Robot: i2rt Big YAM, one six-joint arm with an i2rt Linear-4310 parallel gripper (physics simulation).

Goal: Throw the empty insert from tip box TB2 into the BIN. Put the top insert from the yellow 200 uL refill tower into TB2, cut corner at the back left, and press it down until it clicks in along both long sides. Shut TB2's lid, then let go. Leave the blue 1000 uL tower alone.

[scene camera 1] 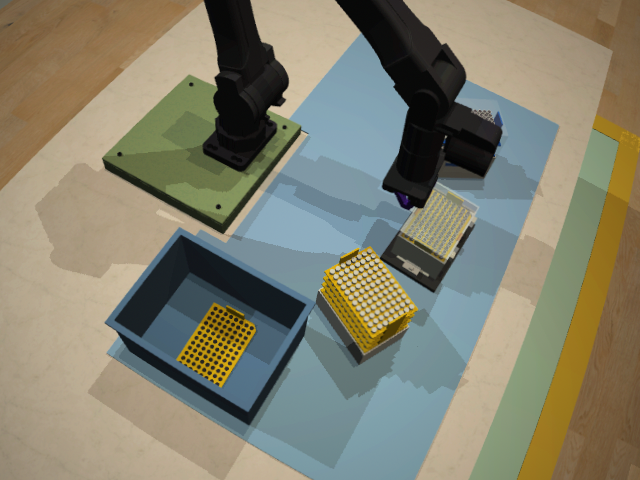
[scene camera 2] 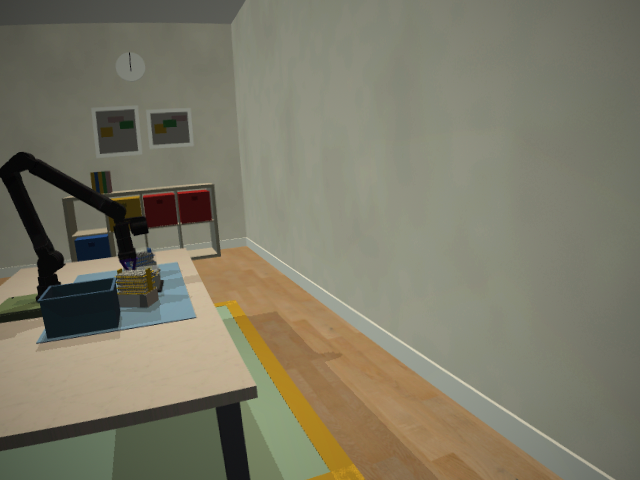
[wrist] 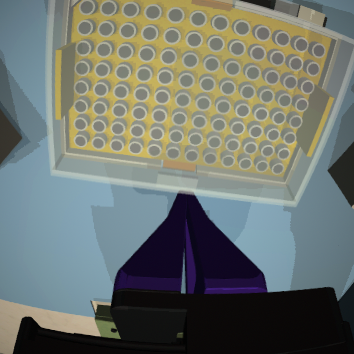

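Note:
Tip box TB2 (scene camera 1: 439, 224) (wrist: 192, 90) has its clear lid over a yellow insert full of tips; whether the lid's catch is fastened I cannot tell. My gripper (scene camera 1: 407, 205) (scene camera 2: 129, 267) (wrist: 184, 197) is shut and empty, its purple tips together at the middle of one long lid edge in the wrist view. Whether they touch the lid is unclear. The yellow refill tower (scene camera 1: 369, 294) (scene camera 2: 135, 284) stands beside TB2, tips in its top insert. An empty yellow insert (scene camera 1: 218, 343) lies inside the blue BIN (scene camera 1: 160, 284) (scene camera 2: 82, 315).
The blue tower (scene camera 1: 498, 121) stands beyond TB2, partly hidden behind the wrist. The arm's green base plate (scene camera 1: 155, 170) lies across the blue mat (scene camera 1: 330, 124) from TB2. The yellow tower stands close to a corner of the BIN.

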